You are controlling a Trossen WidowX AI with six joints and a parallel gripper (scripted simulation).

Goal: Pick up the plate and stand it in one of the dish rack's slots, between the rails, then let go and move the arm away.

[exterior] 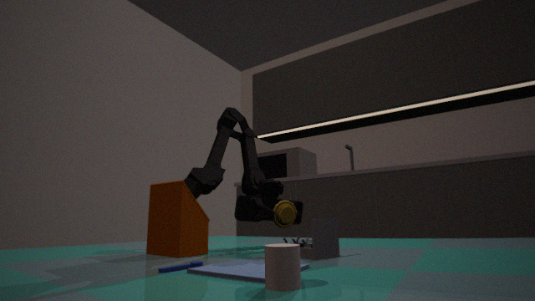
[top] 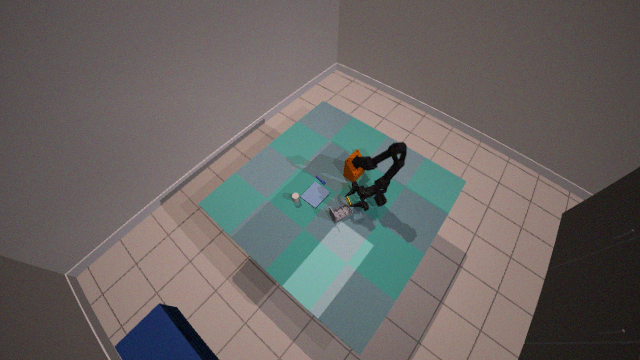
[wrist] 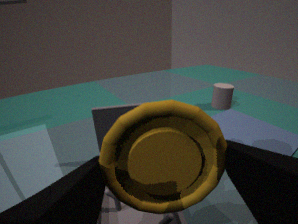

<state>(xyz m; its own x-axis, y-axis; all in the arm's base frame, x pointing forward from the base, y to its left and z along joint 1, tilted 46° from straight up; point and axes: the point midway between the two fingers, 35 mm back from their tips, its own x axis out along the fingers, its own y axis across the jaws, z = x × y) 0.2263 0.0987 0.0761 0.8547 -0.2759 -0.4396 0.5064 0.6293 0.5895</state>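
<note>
The grey dish rack is 5 cm ahead of my gripper tip and 7 cm below it. Round my gripper tip: yellow plate: 1 cm behind; beige cup: 15 cm ahead, 29 cm to the right, 7 cm below.
</note>
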